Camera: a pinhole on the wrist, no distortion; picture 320 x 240 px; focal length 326.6 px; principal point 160.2 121.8 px. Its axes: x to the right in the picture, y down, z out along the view. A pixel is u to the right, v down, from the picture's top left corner.
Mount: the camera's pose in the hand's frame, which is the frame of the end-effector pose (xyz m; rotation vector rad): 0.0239 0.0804 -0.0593 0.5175 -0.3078 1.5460
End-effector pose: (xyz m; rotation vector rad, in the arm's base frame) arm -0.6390 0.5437 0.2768 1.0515 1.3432 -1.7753
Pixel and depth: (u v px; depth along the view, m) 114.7 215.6 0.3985
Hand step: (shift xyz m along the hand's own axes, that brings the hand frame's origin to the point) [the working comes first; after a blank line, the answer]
In the camera's frame: -0.0555 0.1144 0.3985

-0.0381 -0.1722 0.2683
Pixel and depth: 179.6 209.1 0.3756
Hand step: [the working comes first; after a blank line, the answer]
In the camera's frame: 0.0223 0.1004 0.3756

-0.0258 -0.0927 0.2860
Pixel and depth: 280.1 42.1 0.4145
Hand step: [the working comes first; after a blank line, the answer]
In the camera's frame: 0.1522 -0.1012 0.4145

0.1813 0.0104 0.3596
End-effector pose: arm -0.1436 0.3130 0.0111 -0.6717 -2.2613 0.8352
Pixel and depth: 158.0 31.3 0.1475
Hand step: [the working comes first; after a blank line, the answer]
In the camera's frame: -0.0010 -0.0409 0.1475

0.0838 0.0080 0.0616
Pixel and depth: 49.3 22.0 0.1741
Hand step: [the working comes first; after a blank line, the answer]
In the camera's frame: -0.0591 -0.0532 0.1741

0.0985 -0.0549 0.0537
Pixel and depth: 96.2 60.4 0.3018
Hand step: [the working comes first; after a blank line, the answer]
In the camera's frame: -0.0591 -0.0567 0.3018

0.1188 -0.1184 0.1627
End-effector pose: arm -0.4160 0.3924 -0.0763 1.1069 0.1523 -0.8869
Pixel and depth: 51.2 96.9 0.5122
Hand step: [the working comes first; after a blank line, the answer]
In the camera's frame: -0.1709 -0.0391 0.5122

0.1269 -0.3210 0.2890
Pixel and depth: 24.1 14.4 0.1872
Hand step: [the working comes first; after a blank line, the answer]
In the camera's frame: -0.0780 -0.0616 0.1872

0.1082 -0.0773 0.0544
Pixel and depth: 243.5 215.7 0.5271
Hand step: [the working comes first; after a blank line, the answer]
In the camera's frame: 0.1344 0.1515 0.5271

-0.0546 -0.0739 0.4782
